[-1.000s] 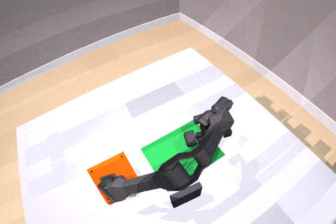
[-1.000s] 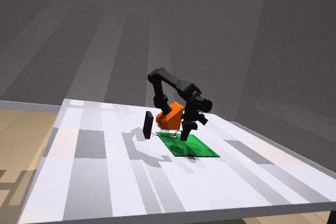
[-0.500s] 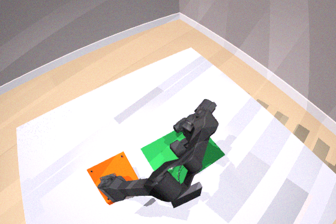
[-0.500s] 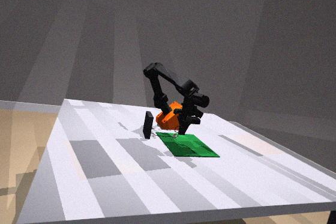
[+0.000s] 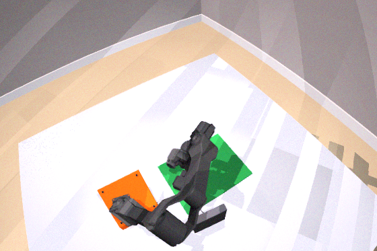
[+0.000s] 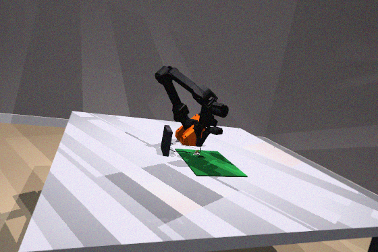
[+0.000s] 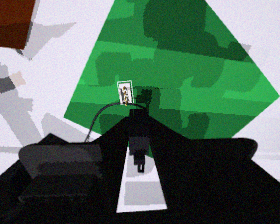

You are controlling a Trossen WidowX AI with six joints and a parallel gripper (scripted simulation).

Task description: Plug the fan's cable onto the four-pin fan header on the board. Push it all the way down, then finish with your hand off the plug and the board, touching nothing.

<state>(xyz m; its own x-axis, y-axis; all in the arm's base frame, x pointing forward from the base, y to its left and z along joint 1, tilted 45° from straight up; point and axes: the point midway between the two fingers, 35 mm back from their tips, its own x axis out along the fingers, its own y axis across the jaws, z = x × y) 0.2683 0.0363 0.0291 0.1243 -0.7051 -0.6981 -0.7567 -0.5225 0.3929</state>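
My gripper tip is now 6 cm short of the green board, 4 cm to the right of it and 8 cm above it. Round my gripper tip: dark fan block (2 cm behind, 15 cm to the right, 1 cm below); then dark plug (1 cm ahead, 1 cm to the right, 1 cm above).
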